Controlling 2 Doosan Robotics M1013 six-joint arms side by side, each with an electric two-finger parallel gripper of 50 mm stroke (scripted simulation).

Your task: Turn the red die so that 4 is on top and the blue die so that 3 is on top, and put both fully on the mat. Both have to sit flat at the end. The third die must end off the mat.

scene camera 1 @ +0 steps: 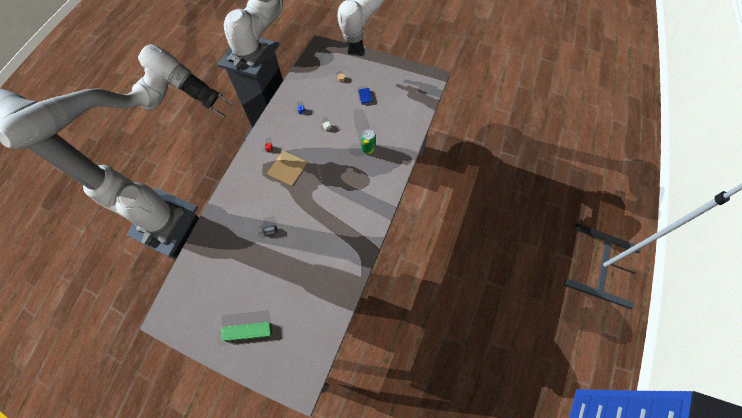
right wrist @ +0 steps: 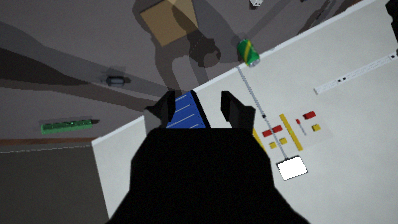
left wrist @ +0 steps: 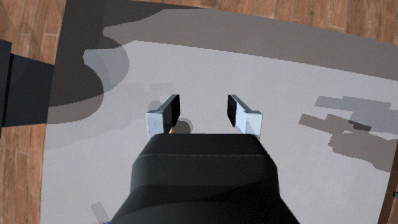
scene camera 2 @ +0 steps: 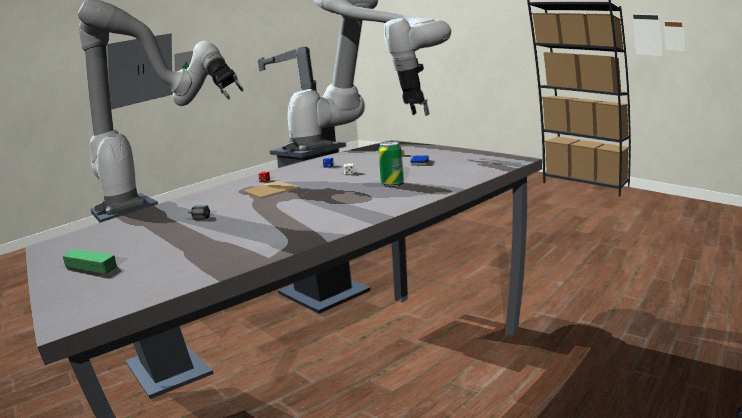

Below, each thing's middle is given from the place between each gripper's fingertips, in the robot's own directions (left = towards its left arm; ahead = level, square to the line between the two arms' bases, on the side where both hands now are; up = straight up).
Labels:
Right now my right hand is 340 mm above the tan mat (scene camera 1: pixel 287 167), 220 mm short of it and 40 mm to the left of it.
My left gripper is now 620 mm to the left of the tan mat, 170 mm past it and 170 mm above it.

